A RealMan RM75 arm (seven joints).
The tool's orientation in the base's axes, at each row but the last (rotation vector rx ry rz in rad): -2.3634 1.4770 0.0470; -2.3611 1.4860 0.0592; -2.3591 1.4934 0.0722; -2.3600 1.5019 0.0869; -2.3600 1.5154 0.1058; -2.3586 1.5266 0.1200; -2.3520 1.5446 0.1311; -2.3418 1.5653 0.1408; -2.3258 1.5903 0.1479; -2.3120 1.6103 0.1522; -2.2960 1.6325 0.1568; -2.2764 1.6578 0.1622; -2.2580 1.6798 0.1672
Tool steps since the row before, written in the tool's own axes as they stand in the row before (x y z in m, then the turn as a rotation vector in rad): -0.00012 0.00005 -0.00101 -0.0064 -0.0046 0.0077; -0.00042 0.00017 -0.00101 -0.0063 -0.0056 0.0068; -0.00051 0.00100 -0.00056 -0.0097 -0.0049 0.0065; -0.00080 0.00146 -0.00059 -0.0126 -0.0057 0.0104; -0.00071 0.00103 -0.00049 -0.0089 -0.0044 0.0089; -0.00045 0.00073 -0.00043 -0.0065 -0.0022 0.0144; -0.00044 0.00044 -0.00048 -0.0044 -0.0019 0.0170; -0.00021 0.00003 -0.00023 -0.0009 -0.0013 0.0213; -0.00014 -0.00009 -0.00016 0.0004 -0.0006 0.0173; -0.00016 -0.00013 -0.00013 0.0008 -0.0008 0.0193; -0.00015 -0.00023 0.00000 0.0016 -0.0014 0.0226; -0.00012 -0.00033 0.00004 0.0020 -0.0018 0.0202; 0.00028 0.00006 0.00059 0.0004 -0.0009 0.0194
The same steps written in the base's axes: -0.00026 -0.00023 0.00096 0.0023 0.0097 -0.0046; -0.00049 -0.00002 0.00099 0.0031 0.0098 -0.0035; -0.00119 -0.00012 0.00038 0.0009 0.0123 -0.0026; -0.00173 -0.00005 0.00037 0.0009 0.0164 -0.0054; -0.00128 0.00007 0.00039 0.0011 0.0122 -0.0052; -0.00089 -0.00002 0.00035 0.0008 0.0110 -0.0115; -0.00063 0.00007 0.00047 0.0016 0.0099 -0.0145; -0.00013 0.00010 0.00026 0.0028 0.0080 -0.0196; 0.00002 0.00010 0.00021 0.0023 0.0053 -0.0163; 0.00005 0.00014 0.00019 0.0028 0.0057 -0.0183; 0.00016 0.00020 0.00008 0.0040 0.0062 -0.0215; 0.00028 0.00021 0.00006 0.0043 0.0052 -0.0193; 0.00008 -0.00008 -0.00065 0.0028 0.0061 -0.0182
